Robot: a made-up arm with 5 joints. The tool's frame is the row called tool.
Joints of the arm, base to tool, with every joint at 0 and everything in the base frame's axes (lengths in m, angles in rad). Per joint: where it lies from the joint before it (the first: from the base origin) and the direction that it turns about. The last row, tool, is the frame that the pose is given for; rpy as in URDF.
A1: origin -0.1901 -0.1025 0.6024 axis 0 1 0
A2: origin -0.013 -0.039 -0.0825 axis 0 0 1
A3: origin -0.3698 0.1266 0.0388 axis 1 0 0
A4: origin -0.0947 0.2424 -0.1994 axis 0 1 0
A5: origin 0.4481 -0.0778 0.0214 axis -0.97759 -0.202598 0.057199
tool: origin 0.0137 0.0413 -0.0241 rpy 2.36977 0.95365 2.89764
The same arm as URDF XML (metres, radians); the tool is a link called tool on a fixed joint. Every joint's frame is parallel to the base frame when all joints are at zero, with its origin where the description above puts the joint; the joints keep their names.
<robot name="arm">
  <link name="base_link"/>
  <link name="link1"/>
  <link name="link2"/>
  <link name="link3"/>
  <link name="link4"/>
  <link name="link5"/>
  <link name="tool"/>
  <joint name="A1" type="continuous">
    <parent link="base_link"/>
    <child link="link1"/>
    <origin xyz="-0.1901 -0.1025 0.6024" rpy="0 0 0"/>
    <axis xyz="0 1 0"/>
  </joint>
  <joint name="A2" type="continuous">
    <parent link="link1"/>
    <child link="link2"/>
    <origin xyz="-0.013 -0.039 -0.0825" rpy="0 0 0"/>
    <axis xyz="0 0 1"/>
  </joint>
  <joint name="A3" type="continuous">
    <parent link="link2"/>
    <child link="link3"/>
    <origin xyz="-0.3698 0.1266 0.0388" rpy="0 0 0"/>
    <axis xyz="1 0 0"/>
  </joint>
  <joint name="A4" type="continuous">
    <parent link="link3"/>
    <child link="link4"/>
    <origin xyz="-0.0947 0.2424 -0.1994" rpy="0 0 0"/>
    <axis xyz="0 1 0"/>
  </joint>
  <joint name="A5" type="continuous">
    <parent link="link4"/>
    <child link="link5"/>
    <origin xyz="0.4481 -0.0778 0.0214" rpy="0 0 0"/>
    <axis xyz="-0.97759 -0.202598 0.057199"/>
  </joint>
  <joint name="tool_fixed" type="fixed">
    <parent link="link5"/>
    <child link="tool"/>
    <origin xyz="0.0137 0.0413 -0.0241" rpy="2.3698 0.9536 2.8976"/>
  </joint>
</robot>

